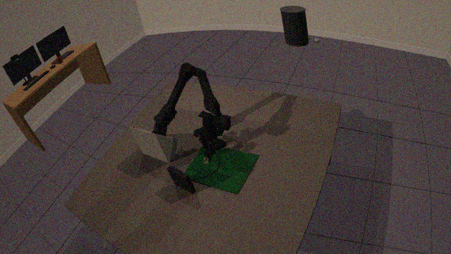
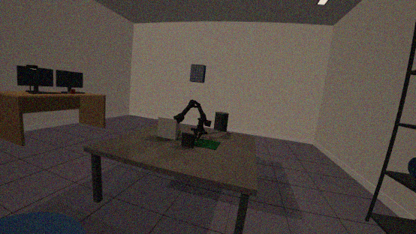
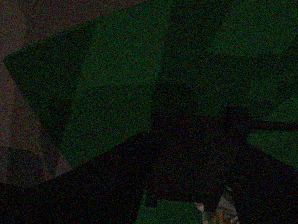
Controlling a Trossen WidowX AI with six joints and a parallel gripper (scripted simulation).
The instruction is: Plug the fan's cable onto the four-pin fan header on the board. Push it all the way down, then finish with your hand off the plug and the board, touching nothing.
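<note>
The green board lies 90 mm ahead of my gripper tip, 70 mm to the right of it and 20 mm below it. The rest, counted from my gripper tip: dark fan (230 mm to the right, 50 mm above, 20 mm behind); dark fan plug (10 mm to the right).
</note>
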